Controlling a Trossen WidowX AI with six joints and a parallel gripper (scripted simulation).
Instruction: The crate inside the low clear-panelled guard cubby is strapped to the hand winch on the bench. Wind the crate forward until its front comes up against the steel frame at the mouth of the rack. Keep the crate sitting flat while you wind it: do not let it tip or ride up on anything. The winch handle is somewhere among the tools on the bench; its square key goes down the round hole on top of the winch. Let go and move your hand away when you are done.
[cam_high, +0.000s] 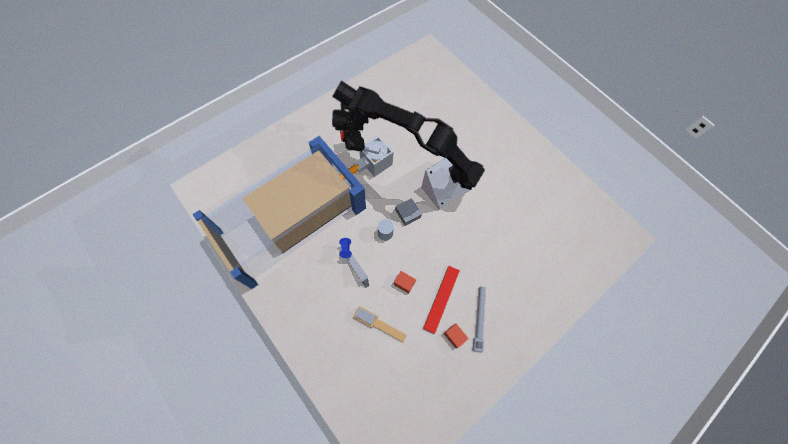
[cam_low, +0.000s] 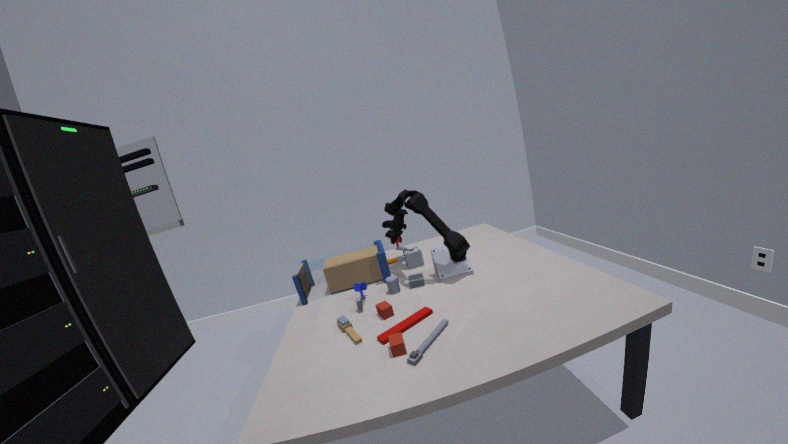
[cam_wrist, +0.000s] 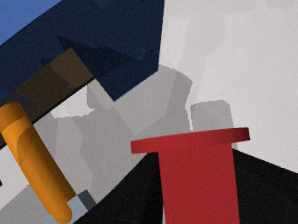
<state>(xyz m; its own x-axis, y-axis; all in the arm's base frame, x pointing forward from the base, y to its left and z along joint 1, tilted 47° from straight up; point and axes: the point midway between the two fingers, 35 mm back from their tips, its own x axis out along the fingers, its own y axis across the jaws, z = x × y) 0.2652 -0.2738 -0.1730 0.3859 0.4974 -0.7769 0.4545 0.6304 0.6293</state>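
Right now my gripper tip is 9 cm to the right of the blue frame, 7 cm short of it and 2 cm above it. The rest, counted from my gripper tip: red knob 2 cm behind, 1 cm to the left; then grey winch 10 cm below, 10 cm behind, 7 cm to the left; then red-knobbed handle 4 cm to the left, 4 cm behind, 3 cm below.
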